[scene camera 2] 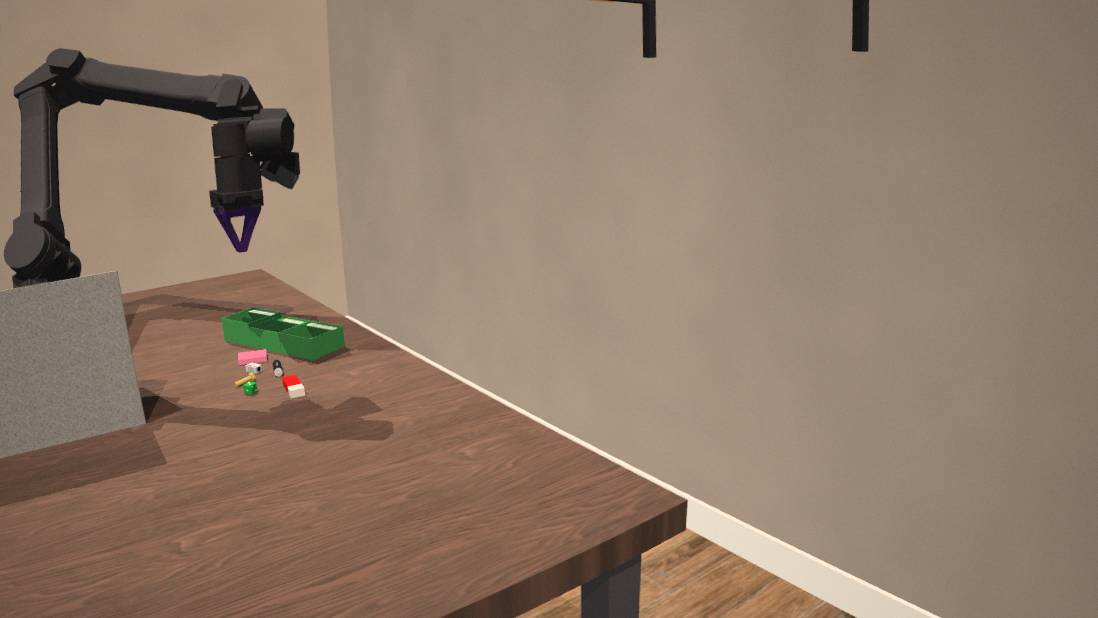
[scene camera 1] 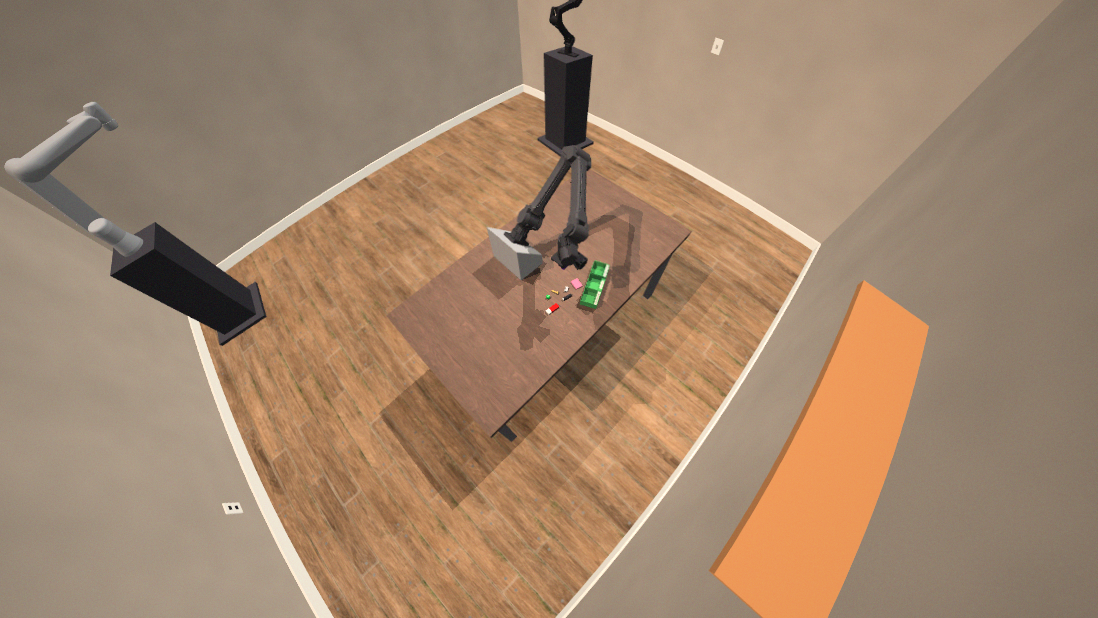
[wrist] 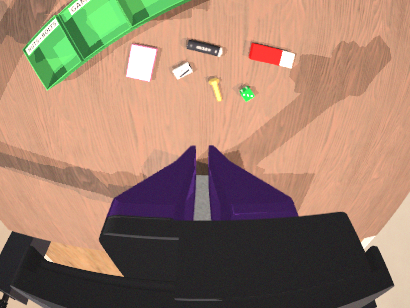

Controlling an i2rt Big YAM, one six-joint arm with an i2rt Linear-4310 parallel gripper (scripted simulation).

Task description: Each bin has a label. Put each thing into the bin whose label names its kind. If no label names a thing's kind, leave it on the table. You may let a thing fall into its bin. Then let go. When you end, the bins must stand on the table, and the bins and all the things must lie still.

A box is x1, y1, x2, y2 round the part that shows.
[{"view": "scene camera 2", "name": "my gripper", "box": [209, 154, 263, 252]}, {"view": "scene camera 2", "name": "green three-part bin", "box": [221, 307, 344, 359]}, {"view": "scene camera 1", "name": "green three-part bin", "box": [580, 260, 609, 308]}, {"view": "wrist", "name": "my gripper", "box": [10, 145, 394, 307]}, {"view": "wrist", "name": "pink pad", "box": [126, 44, 157, 81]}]
